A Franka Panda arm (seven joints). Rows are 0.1 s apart.
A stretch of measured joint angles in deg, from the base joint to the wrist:
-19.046 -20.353 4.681 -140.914 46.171 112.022 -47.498
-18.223 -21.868 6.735 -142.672 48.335 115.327 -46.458
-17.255 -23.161 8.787 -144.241 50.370 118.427 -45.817
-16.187 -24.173 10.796 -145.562 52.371 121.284 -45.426
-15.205 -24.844 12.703 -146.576 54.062 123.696 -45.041
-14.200 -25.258 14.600 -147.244 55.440 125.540 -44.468
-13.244 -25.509 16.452 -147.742 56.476 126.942 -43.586
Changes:
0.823 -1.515 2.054 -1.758 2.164 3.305 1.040
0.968 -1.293 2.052 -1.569 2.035 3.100 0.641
1.068 -1.012 2.009 -1.321 2.001 2.857 0.391
0.982 -0.671 1.907 -1.014 1.691 2.412 0.385
1.005 -0.414 1.897 -0.668 1.378 1.844 0.573
0.956 -0.251 1.852 -0.498 1.036 1.402 0.882

